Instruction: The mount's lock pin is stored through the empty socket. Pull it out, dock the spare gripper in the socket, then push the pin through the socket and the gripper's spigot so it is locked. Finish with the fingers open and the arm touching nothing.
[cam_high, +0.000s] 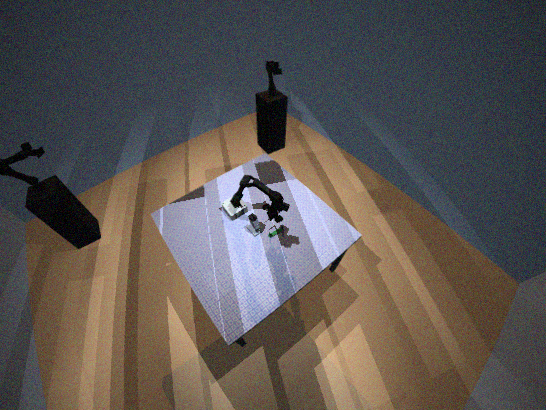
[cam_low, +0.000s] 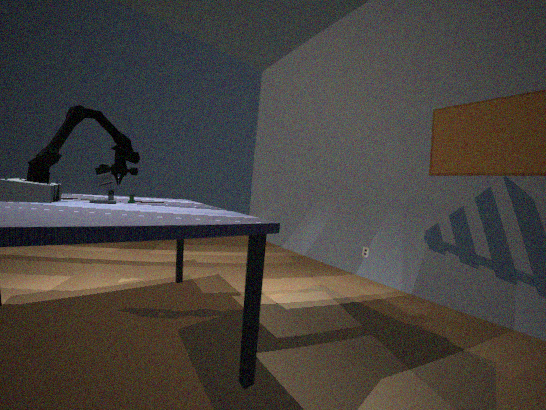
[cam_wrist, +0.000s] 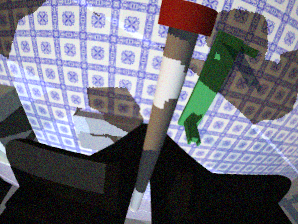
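Right now the mount is 12 cm to the right of my gripper tip, 4 cm below it and 4 cm behind it. From my gripper tip the other things lie so: green bracket (7 cm below, 7 cm ahead, 1 cm to the left); spare gripper (12 cm to the right, 5 cm behind, 3 cm above).
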